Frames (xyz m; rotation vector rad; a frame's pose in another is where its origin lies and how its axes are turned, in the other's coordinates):
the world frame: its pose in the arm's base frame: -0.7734 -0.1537 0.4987 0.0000 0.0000 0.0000
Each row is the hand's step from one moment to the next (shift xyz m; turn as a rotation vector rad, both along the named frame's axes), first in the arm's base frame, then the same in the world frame.
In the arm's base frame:
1: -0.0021 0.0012 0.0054 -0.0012 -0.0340 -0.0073
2: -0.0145 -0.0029 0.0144 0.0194 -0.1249 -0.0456
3: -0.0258 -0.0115 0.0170 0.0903 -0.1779 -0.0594
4: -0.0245 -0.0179 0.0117 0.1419 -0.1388 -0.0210
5: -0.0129 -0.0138 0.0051 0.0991 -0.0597 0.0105
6: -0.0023 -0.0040 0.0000 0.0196 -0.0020 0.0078
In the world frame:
1: -0.0021 0.0012 0.0054 -0.0012 -0.0340 -0.0073
2: -0.0145 -0.0029 0.0144 0.0194 -0.1249 -0.0456
3: -0.0258 -0.0115 0.0170 0.0903 -0.1779 -0.0594
4: -0.0245 -0.0179 0.0117 0.1419 -0.1388 -0.0210
5: -0.0129 -0.0138 0.0051 0.0991 -0.0597 0.0105
6: -0.0023 -0.0040 0.0000 0.0196 -0.0020 0.0078

